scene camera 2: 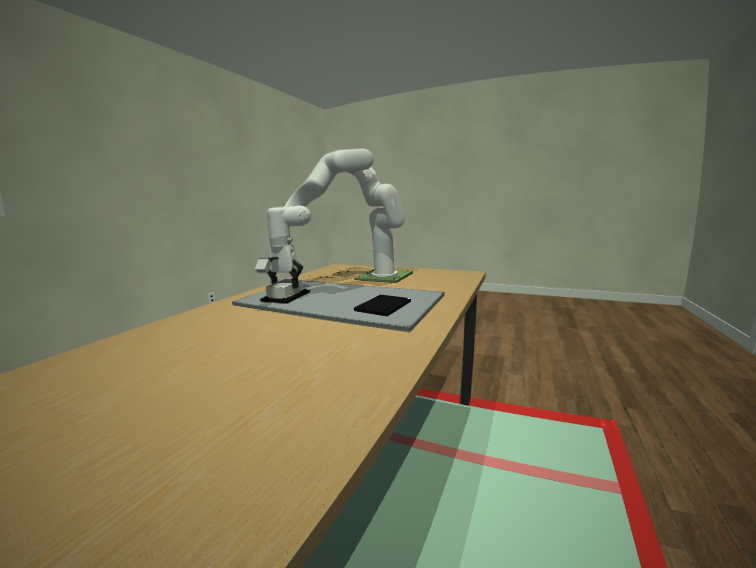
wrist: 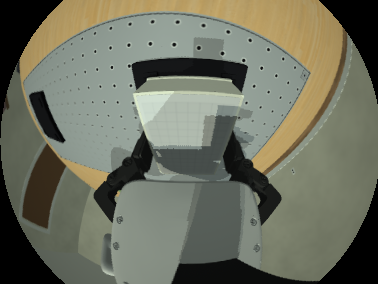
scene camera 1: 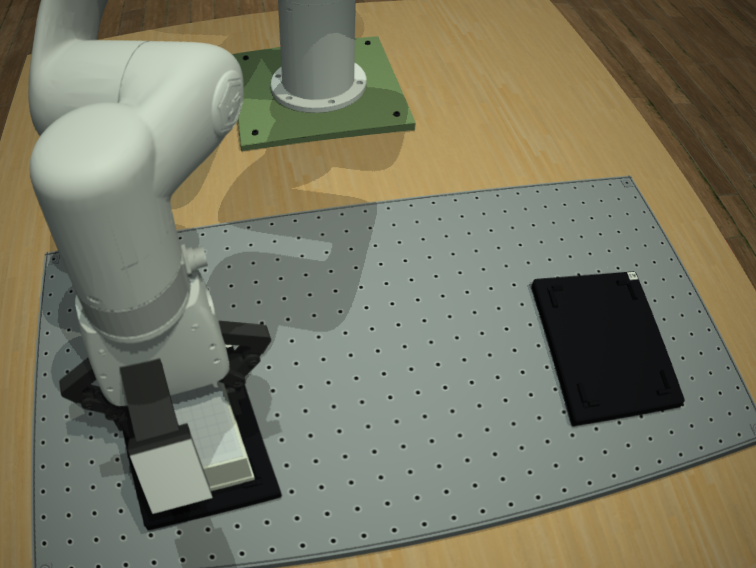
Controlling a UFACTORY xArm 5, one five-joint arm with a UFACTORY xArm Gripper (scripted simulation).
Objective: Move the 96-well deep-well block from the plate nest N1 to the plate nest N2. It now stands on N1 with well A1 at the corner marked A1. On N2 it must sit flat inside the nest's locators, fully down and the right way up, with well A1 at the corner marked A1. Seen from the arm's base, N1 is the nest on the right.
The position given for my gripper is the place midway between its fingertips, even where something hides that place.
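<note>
On scene camera 1 you'd see my gripper [scene camera 1: 182, 414] and a deep-well block [scene camera 1: 207, 410]. Scene camera 2 has my gripper [scene camera 2: 285, 287] as well. And the wrist view shows me both the block [wrist: 188, 120] and my gripper [wrist: 188, 137].
</note>
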